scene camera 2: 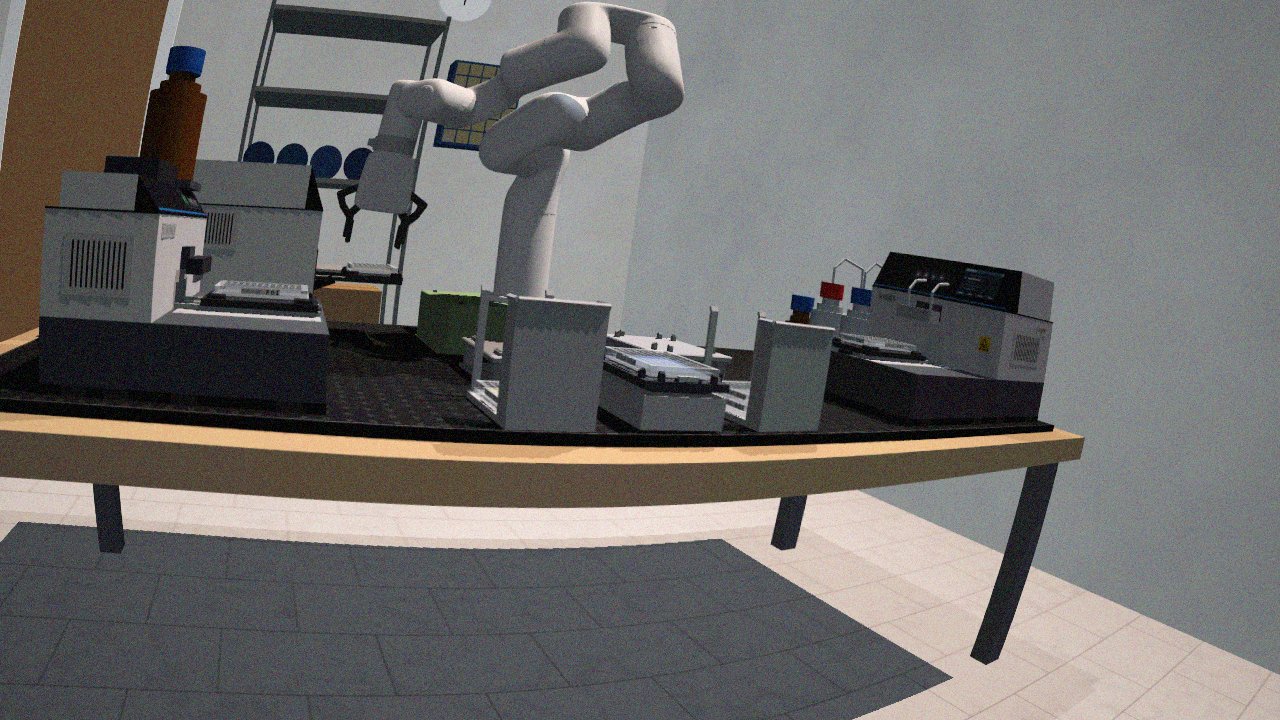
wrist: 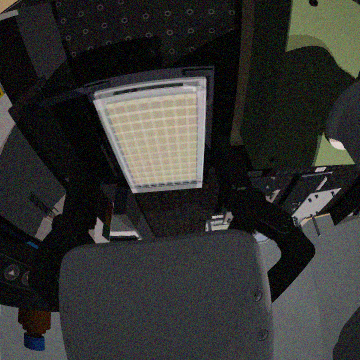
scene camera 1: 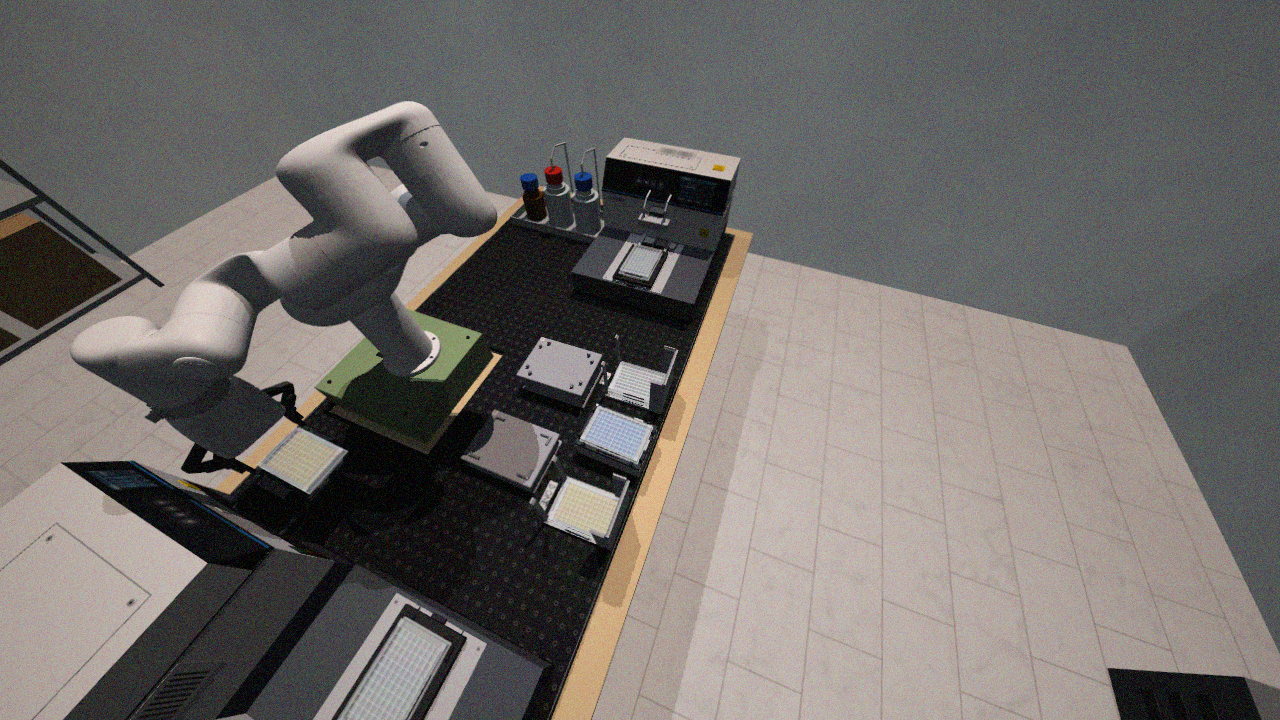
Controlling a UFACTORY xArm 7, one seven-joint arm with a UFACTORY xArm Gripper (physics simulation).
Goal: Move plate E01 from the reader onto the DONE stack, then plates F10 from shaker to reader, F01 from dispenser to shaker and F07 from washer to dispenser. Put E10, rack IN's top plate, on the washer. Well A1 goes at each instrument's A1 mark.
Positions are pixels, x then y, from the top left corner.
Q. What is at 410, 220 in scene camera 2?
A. The gripper.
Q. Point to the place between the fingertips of the gripper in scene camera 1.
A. At 275, 445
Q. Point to a shaker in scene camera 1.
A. At 604, 457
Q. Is the gripper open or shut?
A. Open.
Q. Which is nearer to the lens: the cream well plate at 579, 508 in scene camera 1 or the white plate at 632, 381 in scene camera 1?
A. The cream well plate.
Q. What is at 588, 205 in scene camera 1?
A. A bottles.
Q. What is the gripper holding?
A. Nothing.
